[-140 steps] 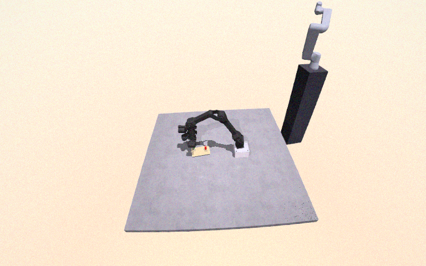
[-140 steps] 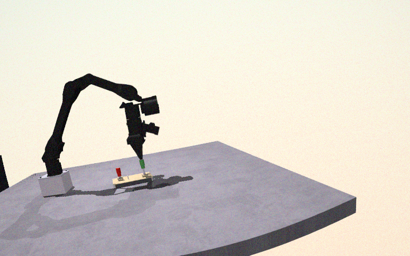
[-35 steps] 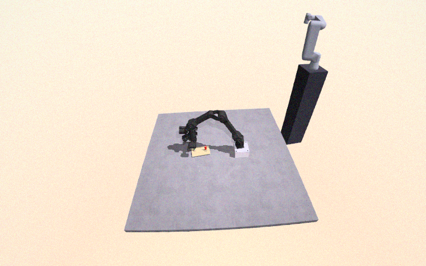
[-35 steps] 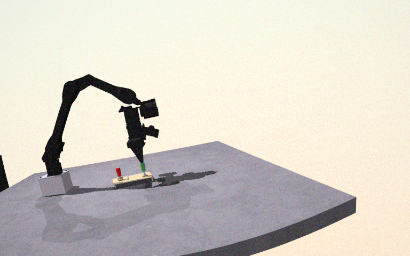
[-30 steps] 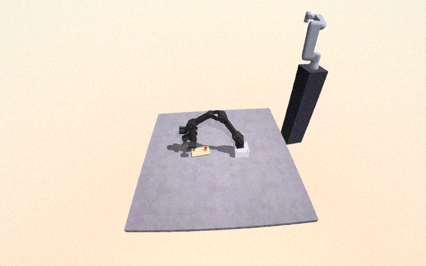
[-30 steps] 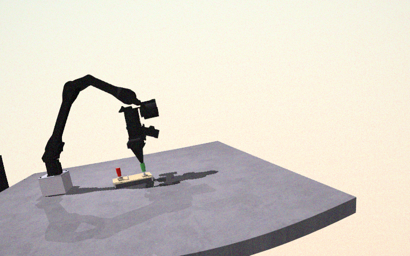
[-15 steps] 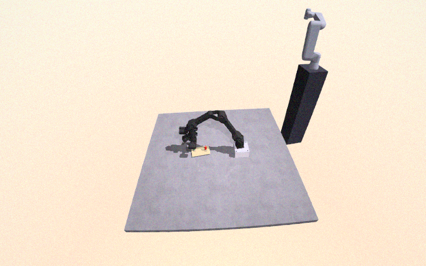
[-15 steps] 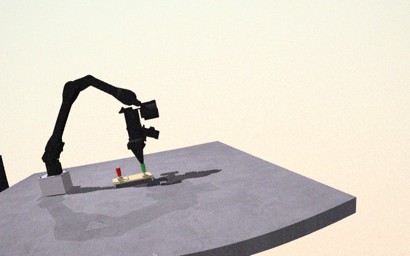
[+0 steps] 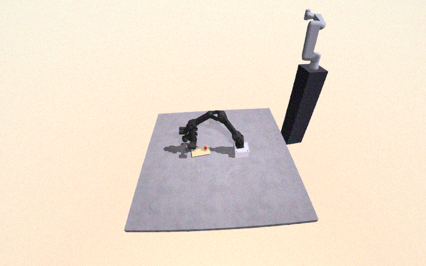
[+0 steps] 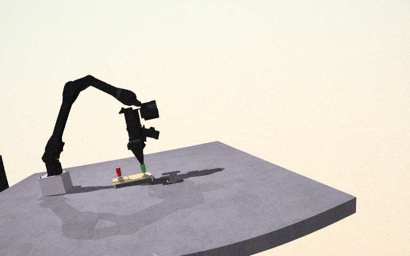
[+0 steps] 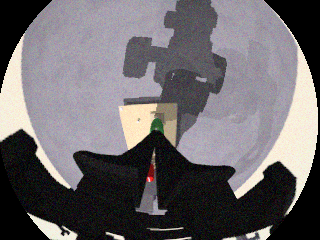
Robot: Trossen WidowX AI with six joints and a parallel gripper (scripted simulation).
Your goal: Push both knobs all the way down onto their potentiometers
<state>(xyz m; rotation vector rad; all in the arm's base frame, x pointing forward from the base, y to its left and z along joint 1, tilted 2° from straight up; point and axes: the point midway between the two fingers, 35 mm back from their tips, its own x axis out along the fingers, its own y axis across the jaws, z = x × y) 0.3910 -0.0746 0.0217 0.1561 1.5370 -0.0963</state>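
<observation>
The green knob lies 1 cm below my gripper tip. Also, from my gripper tip: red knob (10 cm behind, 2 cm to the left, 1 cm below).
</observation>
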